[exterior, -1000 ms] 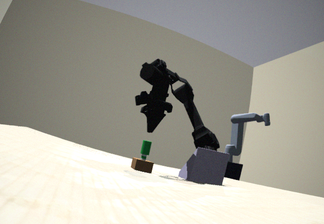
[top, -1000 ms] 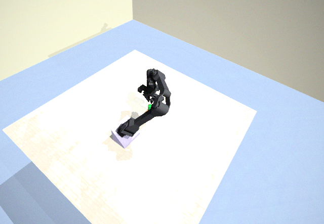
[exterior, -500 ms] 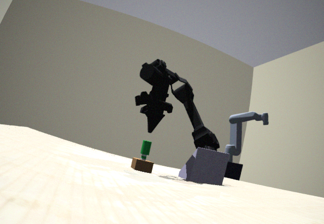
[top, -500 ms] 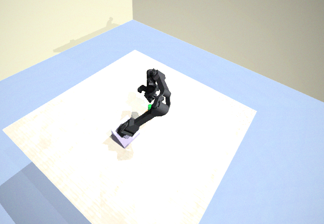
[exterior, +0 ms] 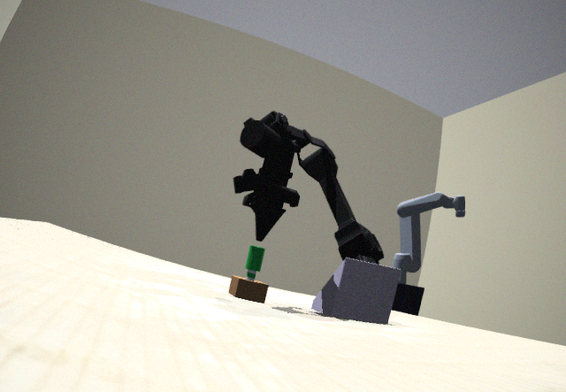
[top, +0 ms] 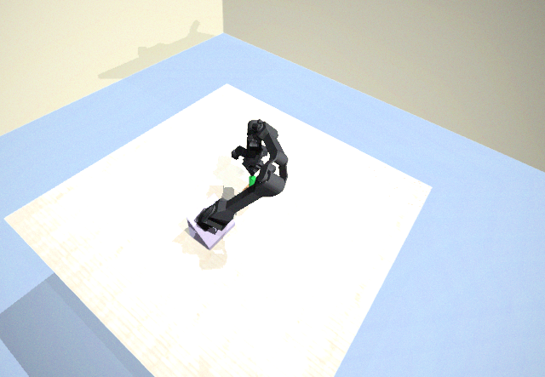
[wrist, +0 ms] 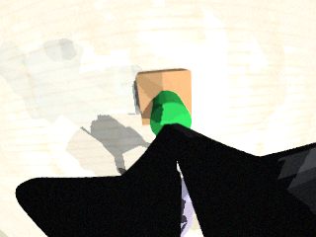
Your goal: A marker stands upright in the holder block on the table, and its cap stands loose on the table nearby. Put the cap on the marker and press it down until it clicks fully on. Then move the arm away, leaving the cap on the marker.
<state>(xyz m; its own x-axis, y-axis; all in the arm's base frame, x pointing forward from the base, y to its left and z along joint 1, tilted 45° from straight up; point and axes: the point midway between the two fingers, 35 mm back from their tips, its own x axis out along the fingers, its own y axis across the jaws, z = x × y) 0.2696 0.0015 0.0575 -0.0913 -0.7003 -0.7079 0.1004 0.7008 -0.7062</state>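
The green cap is 4 cm below my gripper tip. The rest, counted from my gripper tip: brown holder block 10 cm below.
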